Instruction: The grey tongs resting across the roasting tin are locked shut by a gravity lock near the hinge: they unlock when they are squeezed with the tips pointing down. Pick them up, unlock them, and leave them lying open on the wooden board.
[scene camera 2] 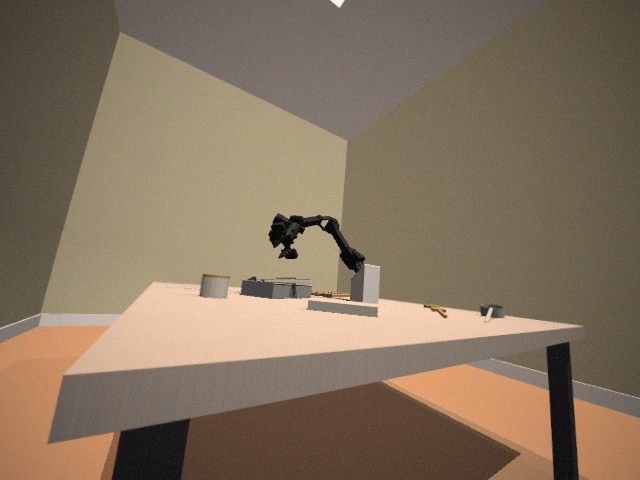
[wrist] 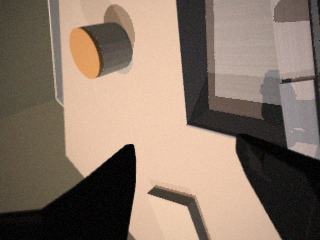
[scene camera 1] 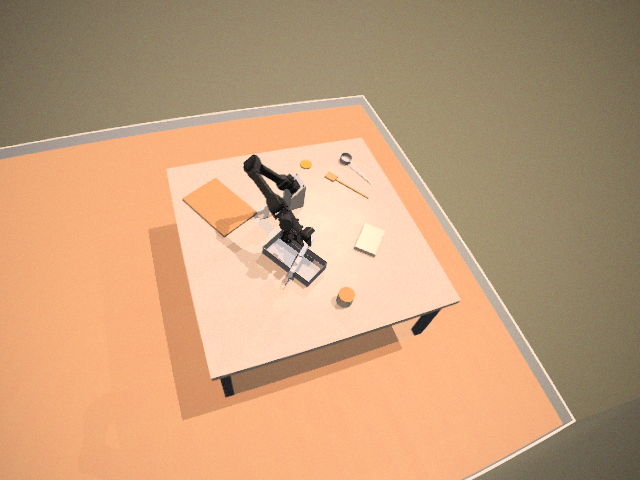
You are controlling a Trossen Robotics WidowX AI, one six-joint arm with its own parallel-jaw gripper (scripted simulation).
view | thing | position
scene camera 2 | pale block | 318, 304
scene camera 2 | roasting tin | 271, 290
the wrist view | gripper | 185, 147
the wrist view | roasting tin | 230, 71
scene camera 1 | roasting tin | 283, 254
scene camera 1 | wooden board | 224, 210
